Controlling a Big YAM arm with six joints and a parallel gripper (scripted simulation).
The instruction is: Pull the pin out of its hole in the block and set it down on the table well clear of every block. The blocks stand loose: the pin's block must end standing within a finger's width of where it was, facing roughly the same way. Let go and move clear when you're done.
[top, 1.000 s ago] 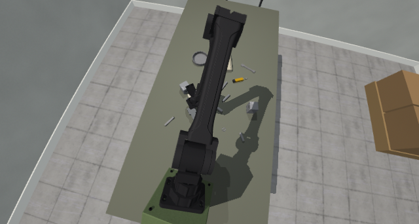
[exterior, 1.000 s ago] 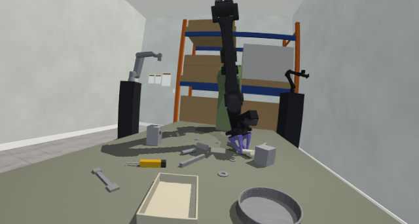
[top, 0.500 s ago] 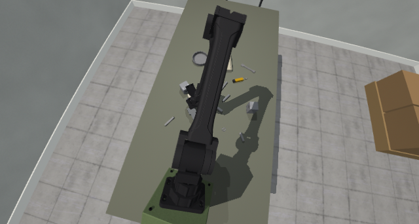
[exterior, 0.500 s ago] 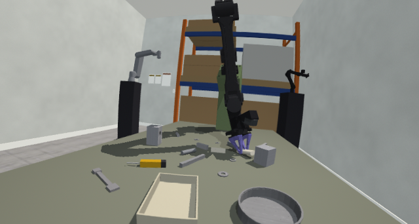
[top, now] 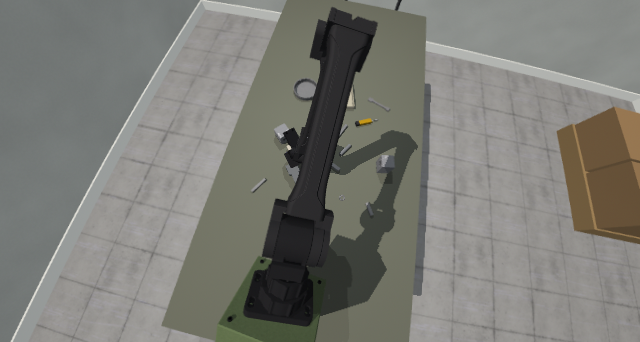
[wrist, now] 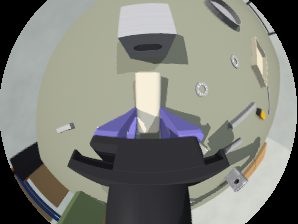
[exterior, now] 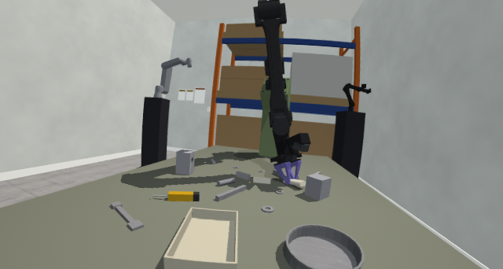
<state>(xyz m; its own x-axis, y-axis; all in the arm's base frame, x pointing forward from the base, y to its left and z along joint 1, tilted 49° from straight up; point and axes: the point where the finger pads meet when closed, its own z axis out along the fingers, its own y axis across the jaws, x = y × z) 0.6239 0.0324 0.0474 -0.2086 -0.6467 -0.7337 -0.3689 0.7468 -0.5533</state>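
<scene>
My hand is 10 cm to the left of the cream piece and 1 cm past it. Also, from my hand: cream tray (33 cm ahead, 22 cm to the right); round grey dish (35 cm ahead, 3 cm to the right); cream pin (1 cm to the left, 1 cm ahead).
</scene>
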